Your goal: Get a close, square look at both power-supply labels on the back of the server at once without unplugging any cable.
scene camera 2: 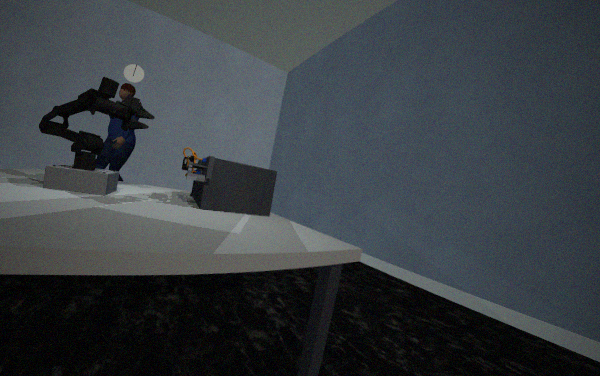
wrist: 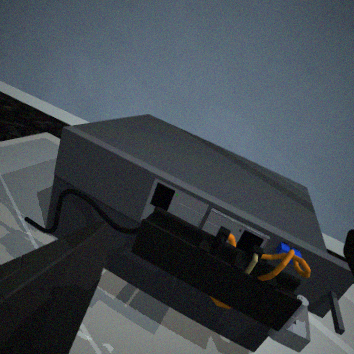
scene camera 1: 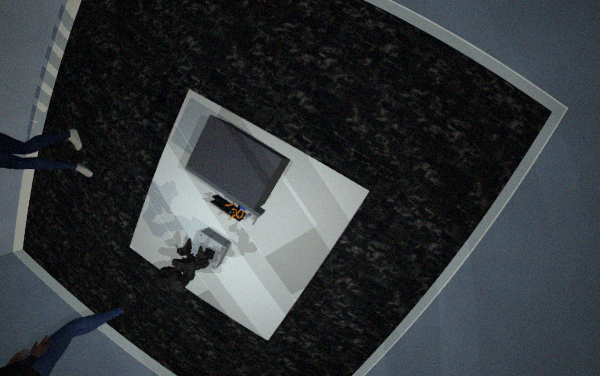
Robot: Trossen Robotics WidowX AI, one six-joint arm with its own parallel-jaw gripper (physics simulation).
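Places are measured from the arm's base along level axes (x ahead, y left, z up), in centimetres.
Pixels of known places: gripper, fingertip midpoint: (scene camera 2: 151, 122) (wrist: 228, 238) (scene camera 1: 195, 242); arm's base, link origin: (scene camera 2: 83, 168) (scene camera 1: 209, 253).
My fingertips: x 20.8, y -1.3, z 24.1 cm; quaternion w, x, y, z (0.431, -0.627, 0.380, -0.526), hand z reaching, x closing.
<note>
Ahead of a thing's pixels: the offset from my fingertips to its middle. "spot": to the spot under its first point. Level surfaces: height alone.
The dark grey server (scene camera 1: 235, 160) (scene camera 2: 236, 188) (wrist: 182, 158) stands on the white table {dz -32.3 cm} (scene camera 1: 321, 209) (scene camera 2: 269, 239). In the wrist view its back faces me at a tilt. Two light grey power-supply panels show there: the left one {spot: dy +1.3, dx +25.6, dz -12.9 cm} (wrist: 189, 207) with a black socket and a green light, and the right one {spot: dy -4.1, dx +23.9, dz -11.9 cm} (wrist: 226, 222). A black cable bar {spot: dy -3.7, dx +16.0, dz -14.1 cm} (wrist: 211, 270) hides their lower parts. Orange cables {spot: dy -9.3, dx +14.4, dz -9.2 cm} (wrist: 281, 267) (scene camera 1: 236, 213) (scene camera 2: 189, 153) and a blue plug {dy -12.4, dx +23.6, dz -12.0 cm} (wrist: 286, 247) sit at the right, all plugged in. My gripper (scene camera 1: 198, 251) (scene camera 2: 147, 121) is open and empty, up off the table in front of the server's back.
A black power cable (wrist: 81, 205) runs from the left socket down onto the table. The arm's grey base box (scene camera 1: 213, 242) stands near the table edge. A person in blue (scene camera 2: 121, 145) stands behind the arm. A small bracket {spot: dy -17.6, dx +17.6, dz -18.4 cm} (wrist: 298, 326) holds the bar's right end.
</note>
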